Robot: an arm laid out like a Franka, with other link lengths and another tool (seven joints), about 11 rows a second.
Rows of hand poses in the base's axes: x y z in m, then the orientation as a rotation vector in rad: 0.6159 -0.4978 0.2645 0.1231 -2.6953 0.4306; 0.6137 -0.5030 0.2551 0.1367 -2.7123 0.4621; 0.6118 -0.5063 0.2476 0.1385 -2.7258 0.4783; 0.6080 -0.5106 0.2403 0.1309 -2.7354 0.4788; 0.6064 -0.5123 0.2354 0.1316 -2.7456 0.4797; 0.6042 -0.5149 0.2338 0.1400 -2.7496 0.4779; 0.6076 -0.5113 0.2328 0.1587 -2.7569 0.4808
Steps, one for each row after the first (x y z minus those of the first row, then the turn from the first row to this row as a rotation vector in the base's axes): -0.0022 -0.0052 -0.0094 -0.0170 -0.0210 0.0164; -0.0041 -0.0085 -0.0169 -0.0256 -0.0368 0.0217; -0.0079 -0.0128 -0.0242 -0.0256 -0.0468 0.0175; -0.0095 -0.0145 -0.0291 -0.0245 -0.0569 0.0191; -0.0117 -0.0171 -0.0307 -0.0215 -0.0599 0.0250; -0.0083 -0.0135 -0.0317 -0.0196 -0.0663 0.0390
